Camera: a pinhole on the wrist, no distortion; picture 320 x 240 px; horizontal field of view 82.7 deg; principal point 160.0 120.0 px. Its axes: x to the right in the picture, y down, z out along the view. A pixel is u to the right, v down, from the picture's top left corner.
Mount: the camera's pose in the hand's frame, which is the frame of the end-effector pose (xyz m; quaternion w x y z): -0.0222 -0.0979 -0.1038 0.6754 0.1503 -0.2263 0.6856
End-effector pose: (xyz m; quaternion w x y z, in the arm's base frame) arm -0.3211 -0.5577 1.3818 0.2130 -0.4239 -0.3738 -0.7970
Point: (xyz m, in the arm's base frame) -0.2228 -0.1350 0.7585
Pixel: outside the picture
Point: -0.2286 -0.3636 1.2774
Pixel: 261.4 188.6
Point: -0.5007 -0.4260 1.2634
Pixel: 33.0 81.6
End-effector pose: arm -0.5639 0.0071 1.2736 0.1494 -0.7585 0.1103 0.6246
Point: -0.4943 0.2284 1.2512
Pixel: 104.5 36.3
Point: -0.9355 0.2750 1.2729
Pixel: 260.0 114.6
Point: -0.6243 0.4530 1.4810
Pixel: 110.2 183.7
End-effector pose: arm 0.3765 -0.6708 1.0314 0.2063 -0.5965 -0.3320 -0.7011
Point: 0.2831 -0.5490 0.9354
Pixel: 161.0 152.3
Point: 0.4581 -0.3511 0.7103
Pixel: 195.5 221.7
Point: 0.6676 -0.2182 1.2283
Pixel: 281.2 24.4
